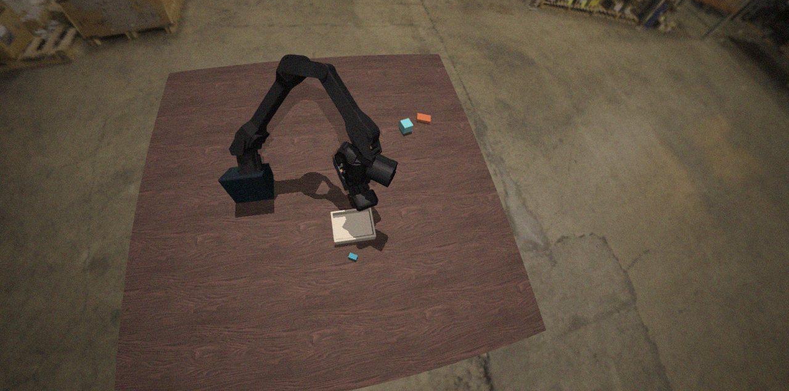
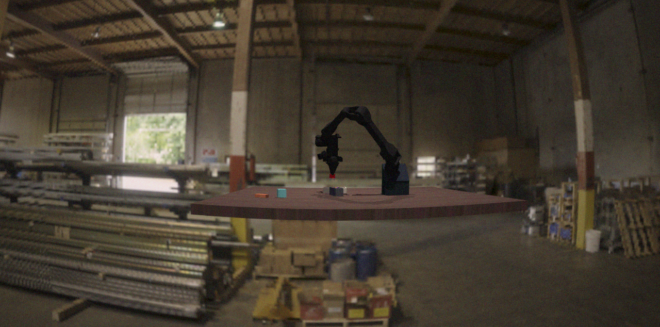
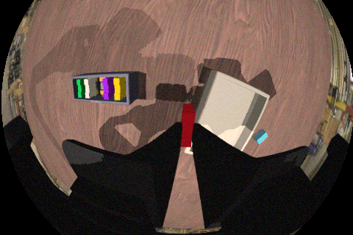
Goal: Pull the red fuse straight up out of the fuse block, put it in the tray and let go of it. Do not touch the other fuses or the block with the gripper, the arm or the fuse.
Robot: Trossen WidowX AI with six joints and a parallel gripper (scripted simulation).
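Right now my gripper tip is 20 mm past the white tray, 80 mm to the left of it and 100 mm above it. From my gripper tip the other things lie so: yellow fuse: 90 mm to the left, 80 mm below; red fuse: 10 mm below; purple fuse: 110 mm to the left, 80 mm below.
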